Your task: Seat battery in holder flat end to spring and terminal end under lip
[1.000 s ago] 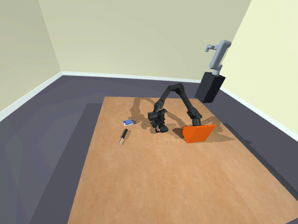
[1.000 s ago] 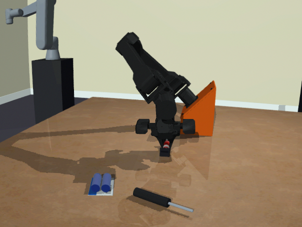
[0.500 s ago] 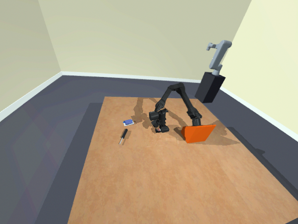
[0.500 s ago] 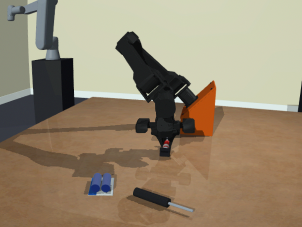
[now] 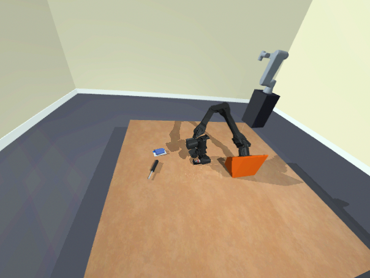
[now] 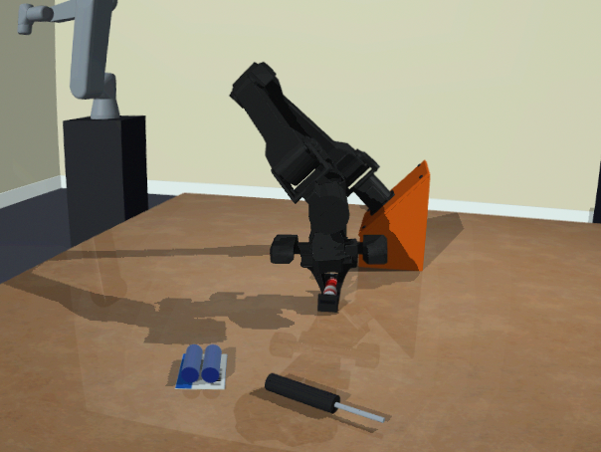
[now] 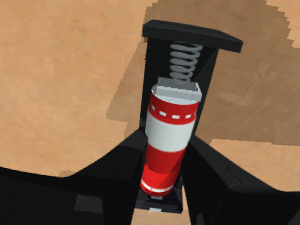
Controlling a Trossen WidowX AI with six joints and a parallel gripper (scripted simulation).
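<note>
Now: gripper tip 1 cm below the battery. Round my gripper tip: black-handled screwdriver: 34 cm ahead, 2 cm to the left.
</note>
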